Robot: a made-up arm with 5 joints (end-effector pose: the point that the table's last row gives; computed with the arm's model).
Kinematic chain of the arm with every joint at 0, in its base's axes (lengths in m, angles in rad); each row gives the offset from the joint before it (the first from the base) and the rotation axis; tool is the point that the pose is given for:
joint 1: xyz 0 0 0.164 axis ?
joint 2: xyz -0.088 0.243 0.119 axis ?
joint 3: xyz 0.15 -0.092 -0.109 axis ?
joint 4: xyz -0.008 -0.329 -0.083 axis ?
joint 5: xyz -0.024 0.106 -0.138 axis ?
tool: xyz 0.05 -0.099 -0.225
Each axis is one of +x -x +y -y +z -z.
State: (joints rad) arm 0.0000 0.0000 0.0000 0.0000 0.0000
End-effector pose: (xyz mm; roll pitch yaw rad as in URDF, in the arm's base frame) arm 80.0 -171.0 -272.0 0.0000 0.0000 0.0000
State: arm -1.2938 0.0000 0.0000 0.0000 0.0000
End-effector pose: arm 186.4 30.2 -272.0 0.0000 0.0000 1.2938
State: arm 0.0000 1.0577 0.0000 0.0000 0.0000
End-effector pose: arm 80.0 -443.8 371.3 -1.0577 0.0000 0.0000
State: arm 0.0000 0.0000 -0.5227 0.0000 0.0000
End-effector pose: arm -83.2 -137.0 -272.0 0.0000 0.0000 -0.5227
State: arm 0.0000 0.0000 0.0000 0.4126 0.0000
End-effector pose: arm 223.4 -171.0 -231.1 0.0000 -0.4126 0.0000
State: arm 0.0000 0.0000 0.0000 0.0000 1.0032
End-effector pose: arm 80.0 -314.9 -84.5 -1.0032 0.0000 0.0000
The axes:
joint 1: -z
joint 2: -x
joint 3: +z
joint 4: -y
joint 5: -x

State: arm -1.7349 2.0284 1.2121 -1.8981 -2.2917
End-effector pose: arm -139.9 1.6 513.1 -0.4007 -0.7593 0.0079
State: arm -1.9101 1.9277 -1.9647 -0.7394 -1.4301
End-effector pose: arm 115.7 161.6 360.1 2.2662 -1.0649 -0.2857
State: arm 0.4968 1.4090 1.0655 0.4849 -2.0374
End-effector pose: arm 46.2 -78.0 252.9 1.3177 0.7601 0.4419
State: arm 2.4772 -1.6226 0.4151 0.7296 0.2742
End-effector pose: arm 84.1 -797.1 -41.2 1.6207 -0.2689 3.0212
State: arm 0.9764 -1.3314 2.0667 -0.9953 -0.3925
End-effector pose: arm 721.6 -10.9 -70.8 -0.1076 -0.2694 0.8664
